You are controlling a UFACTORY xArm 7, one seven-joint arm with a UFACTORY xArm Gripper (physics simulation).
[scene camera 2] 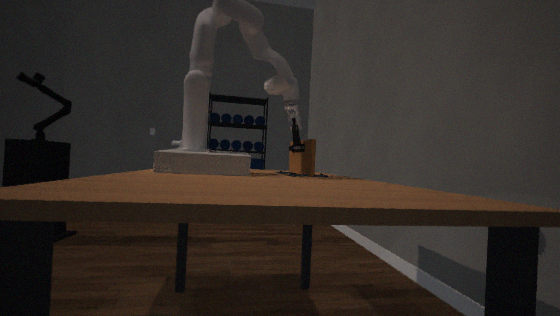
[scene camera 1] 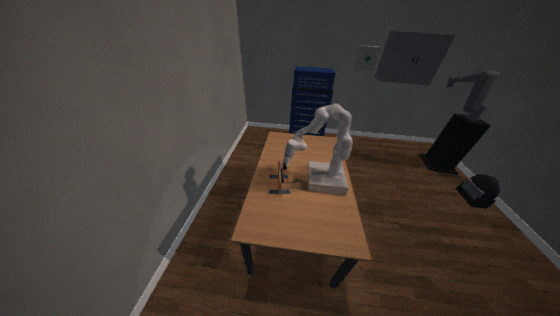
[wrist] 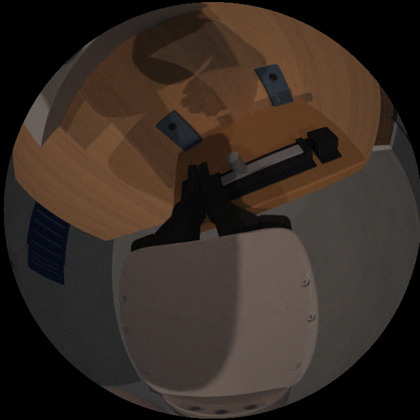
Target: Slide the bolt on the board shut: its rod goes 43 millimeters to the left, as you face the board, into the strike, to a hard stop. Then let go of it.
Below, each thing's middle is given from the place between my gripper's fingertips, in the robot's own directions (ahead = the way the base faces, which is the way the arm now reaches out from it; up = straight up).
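Orange board [scene camera 2: 300, 163]: my hand 50 mm above it, 30 mm short of it, 60 mm to the right of it.
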